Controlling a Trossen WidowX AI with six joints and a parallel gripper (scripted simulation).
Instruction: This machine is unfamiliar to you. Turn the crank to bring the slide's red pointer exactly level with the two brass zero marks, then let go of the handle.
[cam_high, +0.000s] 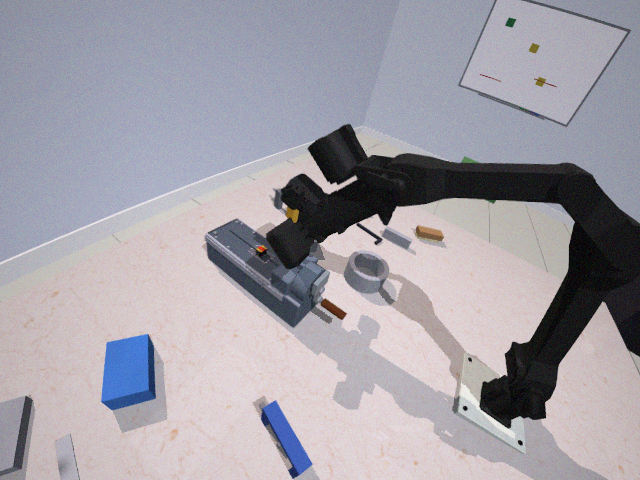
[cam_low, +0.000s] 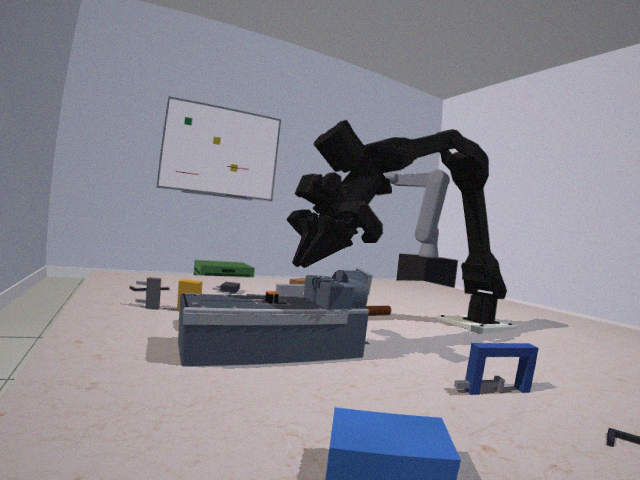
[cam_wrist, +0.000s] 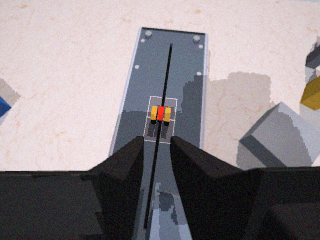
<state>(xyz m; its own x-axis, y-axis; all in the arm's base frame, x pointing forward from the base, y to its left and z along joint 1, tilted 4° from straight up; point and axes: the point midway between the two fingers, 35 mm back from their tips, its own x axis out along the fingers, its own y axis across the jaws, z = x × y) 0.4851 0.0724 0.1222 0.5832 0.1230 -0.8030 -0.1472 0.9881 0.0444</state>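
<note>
Now: gripper tip 40 mm short of the red pointer and 50 mm above it. Round my gripper tip: brown crank handle 150 mm behind, 70 mm below; yellow block 130 mm ahead, 230 mm to the right, 100 mm below; grey block 50 mm ahead, 160 mm to the right, 110 mm below.
</note>
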